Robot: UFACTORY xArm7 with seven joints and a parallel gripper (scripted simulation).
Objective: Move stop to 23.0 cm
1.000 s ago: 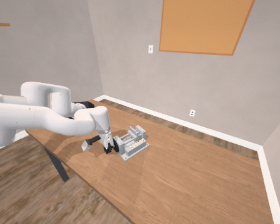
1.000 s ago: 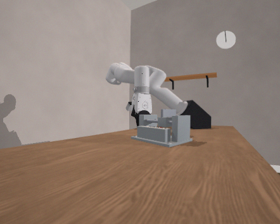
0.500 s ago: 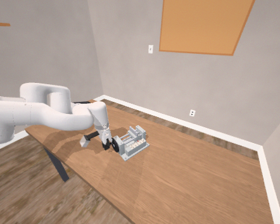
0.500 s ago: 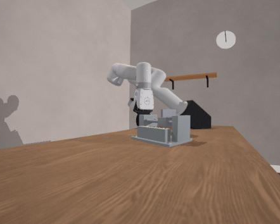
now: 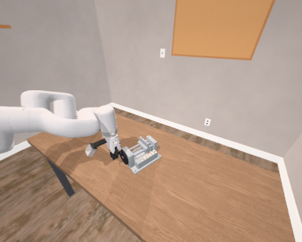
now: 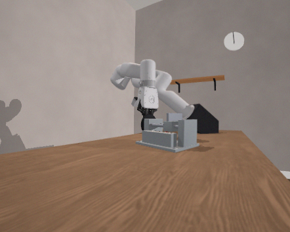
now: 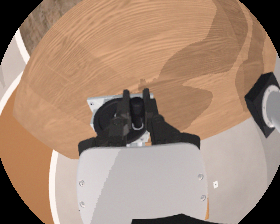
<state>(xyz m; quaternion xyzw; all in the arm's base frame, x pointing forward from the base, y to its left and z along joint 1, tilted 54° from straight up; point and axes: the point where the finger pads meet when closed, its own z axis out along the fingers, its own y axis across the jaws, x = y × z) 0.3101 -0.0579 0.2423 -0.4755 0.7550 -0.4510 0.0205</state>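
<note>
Right now my hand is 2 cm to the right of the handwheel, 2 cm short of it and 1 cm above it. The rest, counted from my hand: sliding stop block: 14 cm ahead, 12 cm to the left, 1 cm below.
</note>
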